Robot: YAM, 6 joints.
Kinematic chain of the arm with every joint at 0, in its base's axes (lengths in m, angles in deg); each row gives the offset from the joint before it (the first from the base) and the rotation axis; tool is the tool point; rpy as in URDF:
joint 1: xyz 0 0 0.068 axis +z
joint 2: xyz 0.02 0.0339 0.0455 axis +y
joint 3: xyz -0.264 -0.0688 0 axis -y
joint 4: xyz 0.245 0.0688 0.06 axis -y
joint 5: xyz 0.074 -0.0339 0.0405 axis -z
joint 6: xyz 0.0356 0 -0.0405 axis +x
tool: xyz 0 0 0 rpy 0 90 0
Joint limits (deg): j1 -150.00..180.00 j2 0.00..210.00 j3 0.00..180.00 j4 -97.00..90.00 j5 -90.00..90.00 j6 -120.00..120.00
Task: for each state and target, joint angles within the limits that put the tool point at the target. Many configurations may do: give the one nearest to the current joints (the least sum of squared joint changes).
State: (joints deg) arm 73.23 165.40 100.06 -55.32 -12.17 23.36
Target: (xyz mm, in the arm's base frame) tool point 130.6 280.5 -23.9
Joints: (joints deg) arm 63.78 148.23 80.14 -70.90 -11.00 23.36
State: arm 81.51 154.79 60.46 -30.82 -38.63 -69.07
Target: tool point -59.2 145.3 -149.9
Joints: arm 103.60 170.03 56.12 -29.00 -41.03 -69.07
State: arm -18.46 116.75 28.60 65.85 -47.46 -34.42
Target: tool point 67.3 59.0 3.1
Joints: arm 20.14 127.42 0.00 40.19 -64.85 -34.42
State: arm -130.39 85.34 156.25 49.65 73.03 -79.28
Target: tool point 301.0 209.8 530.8
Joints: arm -150.00 61.58 179.83 63.20 61.19 -79.28
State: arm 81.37 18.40 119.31 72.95 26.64 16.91
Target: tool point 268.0 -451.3 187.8
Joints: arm 117.54 0.00 132.87 90.00 54.40 16.91
